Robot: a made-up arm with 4 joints.
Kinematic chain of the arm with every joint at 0, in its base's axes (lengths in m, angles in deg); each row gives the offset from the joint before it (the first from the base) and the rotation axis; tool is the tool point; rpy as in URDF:
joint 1: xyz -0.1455 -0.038 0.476 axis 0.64 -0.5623 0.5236
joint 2: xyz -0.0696 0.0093 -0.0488 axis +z
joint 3: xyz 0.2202 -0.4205 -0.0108 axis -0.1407 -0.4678 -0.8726
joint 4: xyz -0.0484 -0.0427 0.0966 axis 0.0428 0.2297 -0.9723
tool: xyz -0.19 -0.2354 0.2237 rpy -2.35 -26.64 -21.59
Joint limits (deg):
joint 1: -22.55..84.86
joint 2: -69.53..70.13
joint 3: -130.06..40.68
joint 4: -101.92..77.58
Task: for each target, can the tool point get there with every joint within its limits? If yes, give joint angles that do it. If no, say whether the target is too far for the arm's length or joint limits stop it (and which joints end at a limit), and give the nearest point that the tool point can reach.
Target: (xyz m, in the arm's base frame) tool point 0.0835 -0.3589 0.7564
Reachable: yes | joints -9.44 59.39 13.16 48.27
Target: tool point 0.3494 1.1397 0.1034
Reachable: no: too far | nearest point 0.2688 0.5153 0.3726 | short by 0.685 m
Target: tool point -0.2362 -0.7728 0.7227
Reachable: yes | joints 0.85 -4.92 -0.90 -14.59
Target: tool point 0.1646 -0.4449 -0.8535
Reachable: no: too far | nearest point 0.0832 -0.5893 -0.2506 | short by 0.625 m
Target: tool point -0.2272 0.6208 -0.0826
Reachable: no: joint limits stop it (at a limit: joint 1, joint 2, joint 3) | nearest point 0.0905 0.3442 0.2030 | short by 0.509 m
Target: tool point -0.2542 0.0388 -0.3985
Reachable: no: joint limits stop it (at a limit: joint 1, joint 3) | nearest point -0.3466 -0.3719 -0.0486 | short by 0.547 m
